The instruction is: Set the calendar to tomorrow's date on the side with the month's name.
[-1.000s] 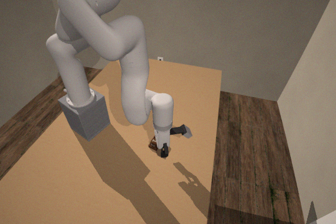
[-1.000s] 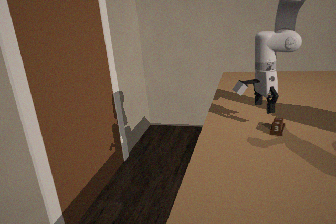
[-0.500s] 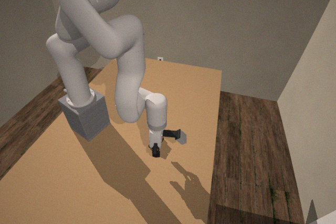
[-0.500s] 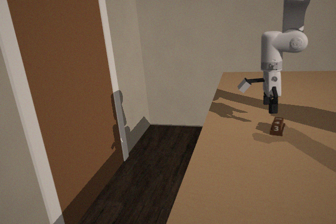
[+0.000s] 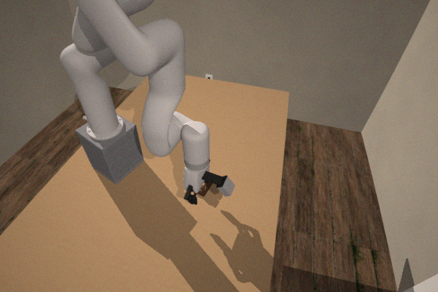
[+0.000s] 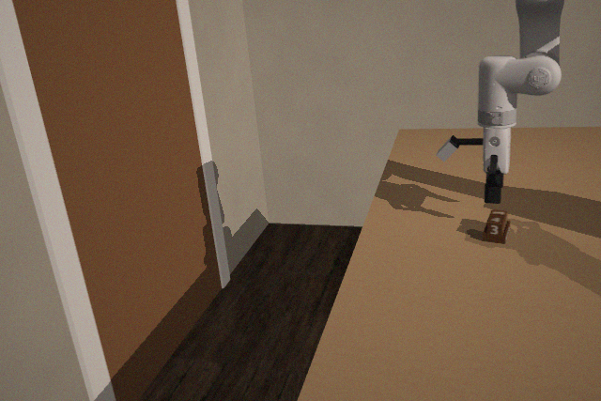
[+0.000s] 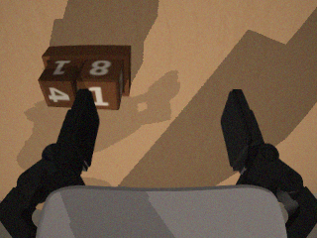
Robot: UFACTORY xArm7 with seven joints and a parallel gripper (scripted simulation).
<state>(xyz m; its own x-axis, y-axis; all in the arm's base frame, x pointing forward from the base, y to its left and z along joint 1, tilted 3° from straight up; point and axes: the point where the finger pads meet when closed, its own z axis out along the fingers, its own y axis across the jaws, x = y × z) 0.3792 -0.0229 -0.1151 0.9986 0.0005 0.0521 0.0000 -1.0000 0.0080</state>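
My hand is 5 cm to the right of the digit cube, 5 cm above it and 1 cm past it. Round my hand: brown calendar tray: 7 cm to the left, 6 cm below, 1 cm behind.
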